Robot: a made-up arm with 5 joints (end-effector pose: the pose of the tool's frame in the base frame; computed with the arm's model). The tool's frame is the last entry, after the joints. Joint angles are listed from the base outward.
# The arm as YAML. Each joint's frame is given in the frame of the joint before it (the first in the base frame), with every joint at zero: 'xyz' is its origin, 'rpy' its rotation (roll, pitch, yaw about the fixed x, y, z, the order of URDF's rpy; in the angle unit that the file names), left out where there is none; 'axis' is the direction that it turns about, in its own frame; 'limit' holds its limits. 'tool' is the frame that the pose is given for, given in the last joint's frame.
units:
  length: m
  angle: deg
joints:
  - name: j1
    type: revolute
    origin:
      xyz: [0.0, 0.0, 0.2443]
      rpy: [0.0, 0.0, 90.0]
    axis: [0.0, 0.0, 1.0]
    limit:
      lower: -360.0
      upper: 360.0
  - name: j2
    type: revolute
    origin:
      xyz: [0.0, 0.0, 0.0]
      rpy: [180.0, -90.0, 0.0]
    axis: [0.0, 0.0, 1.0]
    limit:
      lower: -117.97
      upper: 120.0
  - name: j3
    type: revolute
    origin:
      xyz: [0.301, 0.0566, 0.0]
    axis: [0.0, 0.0, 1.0]
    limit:
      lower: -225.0
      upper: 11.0
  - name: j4
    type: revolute
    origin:
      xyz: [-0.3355, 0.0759, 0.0]
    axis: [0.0, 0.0, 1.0]
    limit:
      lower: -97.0
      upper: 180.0
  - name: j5
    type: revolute
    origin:
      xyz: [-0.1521, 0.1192, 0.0]
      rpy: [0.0, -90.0, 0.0]
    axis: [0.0, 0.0, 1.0]
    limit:
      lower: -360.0
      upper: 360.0
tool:
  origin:
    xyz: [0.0, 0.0, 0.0]
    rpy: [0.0, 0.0, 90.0]
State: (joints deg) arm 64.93 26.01 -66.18 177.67 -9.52
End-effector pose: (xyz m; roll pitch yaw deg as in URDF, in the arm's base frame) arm 0.1130 0.2415 0.3142 -8.62 41.78 -127.88
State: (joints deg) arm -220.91 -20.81 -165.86 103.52 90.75
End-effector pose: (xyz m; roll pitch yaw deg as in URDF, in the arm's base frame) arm 0.0024 -0.0021 0.9704 -96.85 0.74 49.00
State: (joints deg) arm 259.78 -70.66 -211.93 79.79 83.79
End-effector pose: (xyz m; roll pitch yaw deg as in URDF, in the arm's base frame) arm 0.1322 0.7332 0.3442 22.68 2.40 164.05
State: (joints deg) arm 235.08 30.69 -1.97 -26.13 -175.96
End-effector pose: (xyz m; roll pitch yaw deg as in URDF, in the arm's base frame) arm -0.1258 -0.1803 -0.0138 -179.82 -2.58 51.04
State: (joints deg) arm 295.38 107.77 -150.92 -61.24 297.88
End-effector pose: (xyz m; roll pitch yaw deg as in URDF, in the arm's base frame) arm 0.2880 -0.6070 0.0589 73.81 -26.93 32.87
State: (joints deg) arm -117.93 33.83 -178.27 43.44 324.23
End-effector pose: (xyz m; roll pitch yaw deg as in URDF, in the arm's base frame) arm -0.2223 -0.4192 0.9259 71.61 -52.79 -13.10
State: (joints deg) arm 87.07 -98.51 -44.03 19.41 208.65
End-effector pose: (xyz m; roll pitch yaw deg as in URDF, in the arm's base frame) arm -0.0051 -0.0999 0.7512 36.30 47.30 132.06
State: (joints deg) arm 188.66 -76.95 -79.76 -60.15 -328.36
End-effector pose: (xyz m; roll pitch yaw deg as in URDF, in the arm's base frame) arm 0.3995 0.0608 0.7558 21.47 30.71 46.26
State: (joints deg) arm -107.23 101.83 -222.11 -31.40 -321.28
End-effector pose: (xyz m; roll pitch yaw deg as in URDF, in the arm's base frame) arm -0.1486 -0.4792 0.5524 -18.63 -21.72 115.09
